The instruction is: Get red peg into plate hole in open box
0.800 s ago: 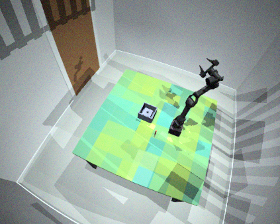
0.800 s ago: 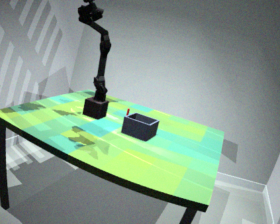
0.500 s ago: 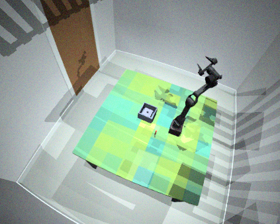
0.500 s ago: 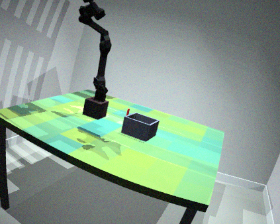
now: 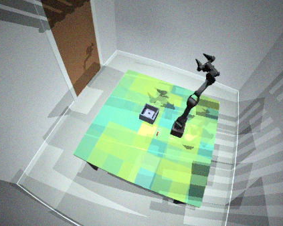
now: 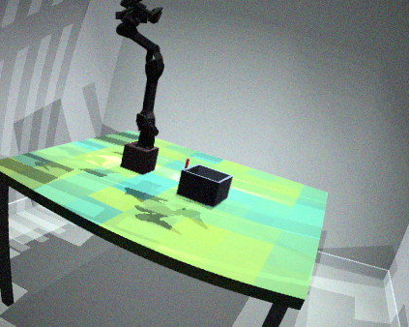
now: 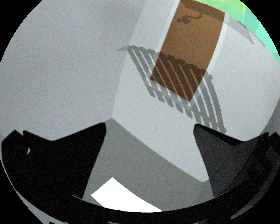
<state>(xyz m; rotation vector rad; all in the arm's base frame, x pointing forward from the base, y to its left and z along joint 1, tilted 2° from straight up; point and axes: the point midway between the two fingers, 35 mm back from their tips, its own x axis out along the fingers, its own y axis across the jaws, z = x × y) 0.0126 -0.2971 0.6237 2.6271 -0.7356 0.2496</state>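
Right now the red peg is 120 mm ahead of my gripper tip, 450 mm to the left of it and 690 mm below it. The rest, counted from my gripper tip: dark box: 280 mm ahead, 270 mm to the left, 700 mm below.
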